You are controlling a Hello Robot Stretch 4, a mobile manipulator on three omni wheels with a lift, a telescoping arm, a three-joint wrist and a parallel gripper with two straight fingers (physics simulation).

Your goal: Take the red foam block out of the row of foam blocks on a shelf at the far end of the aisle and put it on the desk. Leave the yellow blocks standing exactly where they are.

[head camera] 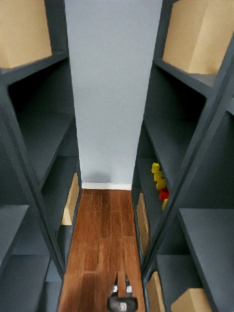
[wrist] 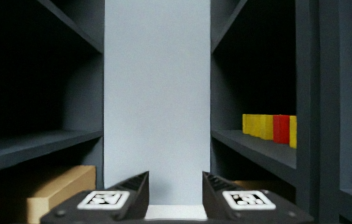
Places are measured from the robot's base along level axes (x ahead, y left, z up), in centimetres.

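Where they show: gripper, between the fingertips: (head camera: 121,273) (wrist: 175,187).
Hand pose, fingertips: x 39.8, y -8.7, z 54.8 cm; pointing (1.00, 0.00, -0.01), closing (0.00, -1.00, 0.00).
Things, the pixels of their top centre, and the offset from my fingertips. Level surfaces: height alone.
- red foam block, centre of its top: (wrist: 285,115) (head camera: 165,190) dz +4.8, dx +53.2, dy -35.7 cm
- yellow block, centre of its top: (wrist: 304,115) (head camera: 169,201) dz +4.8, dx +42.8, dy -35.8 cm
- shelf board, height of its surface: dz -4.2 cm
- wooden floor, height of its surface: dz -57.5 cm
The red foam block (head camera: 163,193) (wrist: 281,129) stands in a row on a shelf of the right-hand unit, near the far end. Several yellow blocks (head camera: 158,177) (wrist: 258,125) stand on its far side, touching or nearly touching. One yellow block (head camera: 165,203) (wrist: 293,132) stands on its near side, partly hidden by the upright in the wrist view. The shelf board (wrist: 260,148) under the row is dark grey. My gripper (head camera: 121,276) (wrist: 175,187) is open and empty, over the aisle, short of the row and to its left. The desk does not show in these views.
Dark shelf units stand close on both sides, with a left upright (head camera: 31,175) and a right upright (head camera: 188,167) (wrist: 307,110). Cardboard boxes (head camera: 71,200) (wrist: 65,187) sit on several shelves. A pale wall (head camera: 110,90) (wrist: 157,90) closes the aisle's far end above the wooden floor (head camera: 102,235).
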